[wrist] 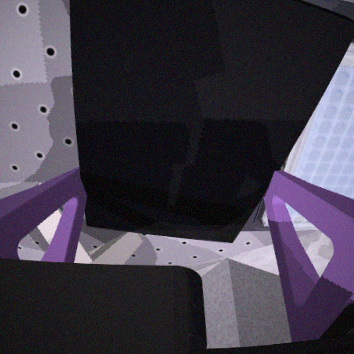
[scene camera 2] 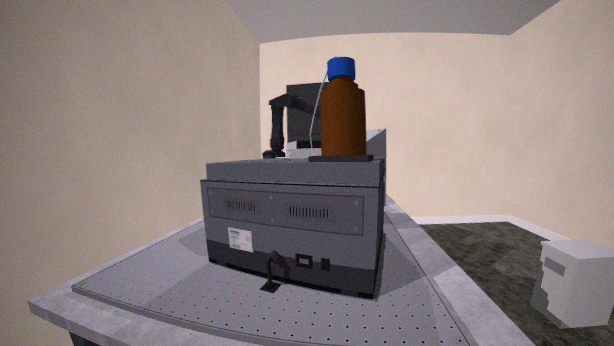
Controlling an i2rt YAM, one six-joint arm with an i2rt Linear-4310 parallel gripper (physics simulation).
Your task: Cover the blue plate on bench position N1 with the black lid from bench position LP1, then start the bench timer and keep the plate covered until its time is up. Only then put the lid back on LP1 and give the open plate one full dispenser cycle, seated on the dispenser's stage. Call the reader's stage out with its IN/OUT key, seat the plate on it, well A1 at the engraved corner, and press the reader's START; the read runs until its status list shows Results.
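Frame: origin at the arm's base, x ahead, y down, z left, level; millimetres.
Seen in the pictures: gripper, fingertip midpoint: [wrist: 174,177].
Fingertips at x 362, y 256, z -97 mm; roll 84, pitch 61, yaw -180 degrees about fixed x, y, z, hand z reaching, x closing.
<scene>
A point is followed by its place in that frame.
The black lid [wrist: 150,100] {x 404, y 246, z -112 mm} fills the middle of the wrist view, with the purple fingers against its left and right edges. My gripper [wrist: 174,177] {x 362, y 256, z -97 mm} is shut on it. Part of a light blue plate with rows of wells [wrist: 325,130] {x 337, y 275, z -174 mm} shows at the right edge of the wrist view, farther from the camera than the lid and partly hidden by it. The height of the lid over the bench cannot be told. In the scene view the black arm [scene camera 2: 277,125] {x 374, y -89, z -27 mm} stands behind the grey instrument [scene camera 2: 295,220] {x 199, y 168, z 714 mm}; the fingers and lid are hidden there.
An amber bottle [scene camera 2: 343,120] {x 113, y -2, z 700 mm} with a blue cap [scene camera 2: 341,69] {x 112, y -98, z 684 mm} stands on top of the instrument, with a thin tube beside it. A dark panel [scene camera 2: 302,120] stands behind. The perforated bench board [scene camera 2: 165,300] {x 426, y 298, z 793 mm} [wrist: 30,100] {x 421, y 298, z -37 mm} lies below. A grey block [wrist: 255,305] {x 173, y 264, z -81 mm} shows low in the wrist view.
</scene>
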